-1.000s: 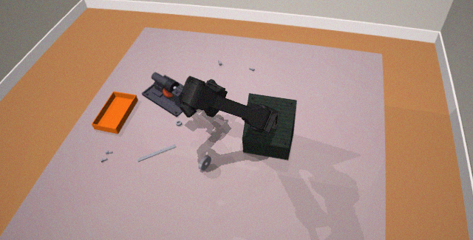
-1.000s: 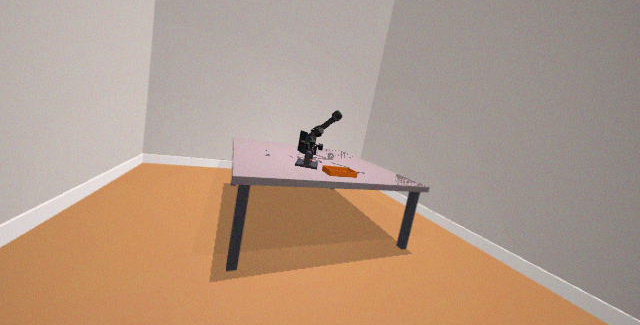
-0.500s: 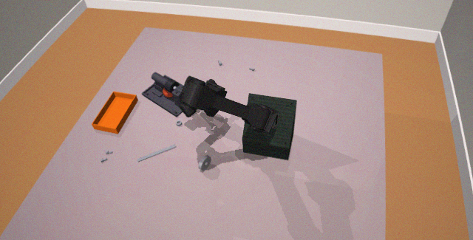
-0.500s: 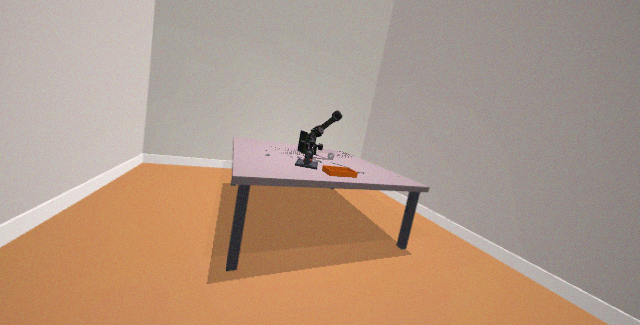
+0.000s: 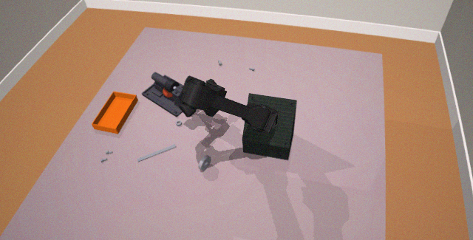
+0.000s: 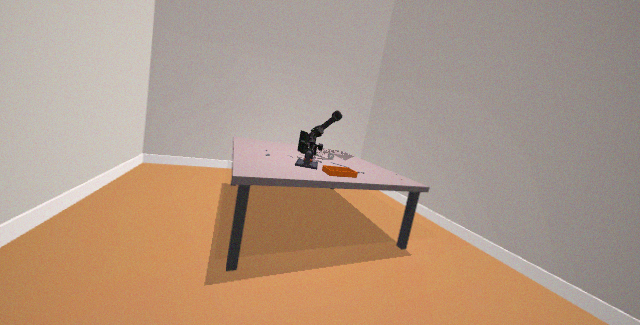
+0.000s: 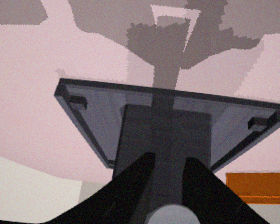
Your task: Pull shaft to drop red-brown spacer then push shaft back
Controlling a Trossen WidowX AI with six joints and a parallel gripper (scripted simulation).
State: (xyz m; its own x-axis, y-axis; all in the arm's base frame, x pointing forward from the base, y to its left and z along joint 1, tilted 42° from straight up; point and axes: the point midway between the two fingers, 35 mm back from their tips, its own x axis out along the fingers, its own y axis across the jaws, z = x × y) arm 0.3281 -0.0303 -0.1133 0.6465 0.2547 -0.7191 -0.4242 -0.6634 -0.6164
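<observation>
The grey shaft lies 50 mm ahead of my gripper tip, 30 mm above it and 20 mm to the right of it. The rest, counted from my gripper tip: orange tray 340 mm ahead, 90 mm to the left, 50 mm below; then red-brown spacer 140 mm ahead, 60 mm to the right, 30 mm below; then small pin 130 mm to the right, 80 mm behind, 50 mm below.
</observation>
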